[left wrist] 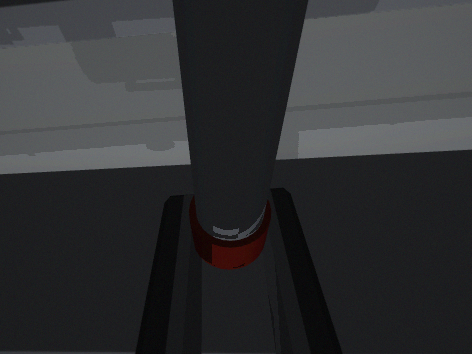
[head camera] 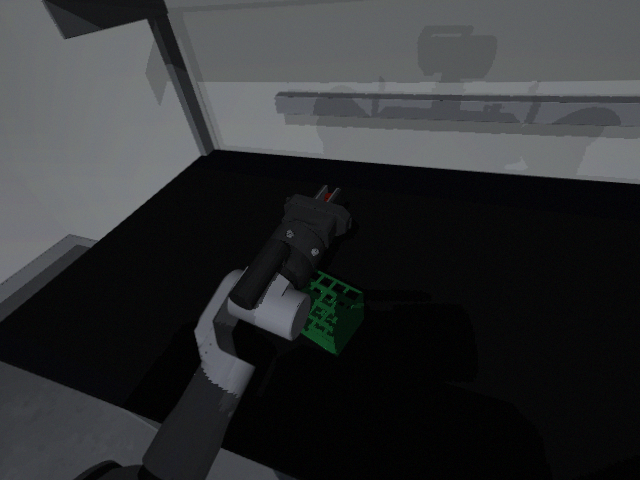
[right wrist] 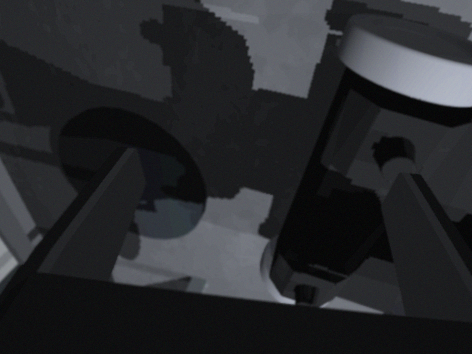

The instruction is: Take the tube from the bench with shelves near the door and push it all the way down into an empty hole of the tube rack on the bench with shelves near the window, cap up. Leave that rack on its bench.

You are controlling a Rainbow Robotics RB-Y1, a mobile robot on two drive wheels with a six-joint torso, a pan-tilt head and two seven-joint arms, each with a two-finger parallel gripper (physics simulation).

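Frame: origin at the robot's base, x right, y ahead, z up, level; metres.
Where they show: left gripper, fingertip midpoint: (left wrist: 228,212) (head camera: 332,190); right gripper, fingertip midpoint: (right wrist: 263,177).
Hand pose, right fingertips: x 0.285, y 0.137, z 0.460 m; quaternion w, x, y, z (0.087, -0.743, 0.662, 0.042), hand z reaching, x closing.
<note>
Each offset is from my right fingertips to the top centre of the thing. Level surfaces: height alone.
My left gripper (head camera: 331,189) (left wrist: 228,212) is shut on the tube {dx -0.497, dy +0.516, dz +0.584 m} (left wrist: 237,110) at its red cap {dx -0.489, dy +0.522, dz +0.584 m} (head camera: 328,196) (left wrist: 235,255). In the left wrist view the grey body runs from the cap to the top edge, widening toward the camera. The head view does not show which way the tube points. The green tube rack {dx -0.443, dy +0.338, dz +0.533 m} (head camera: 351,322) stands on the dark bench top {dz +0.454 m} (head camera: 516,258), nearer the camera than the gripper. My left arm hides its left part; several square holes show, some too dark to tell. The gripper is beyond the rack, not over it. My right gripper (right wrist: 263,177) is open and empty.
A grey rail (head camera: 454,105) runs along the back behind the bench. A dark post (head camera: 180,77) stands at the back left, beside a pale wall (head camera: 77,129). In the right wrist view, a dark cylinder with a white rim (right wrist: 415,72) and a dark disc (right wrist: 175,220) show beyond the fingers.
</note>
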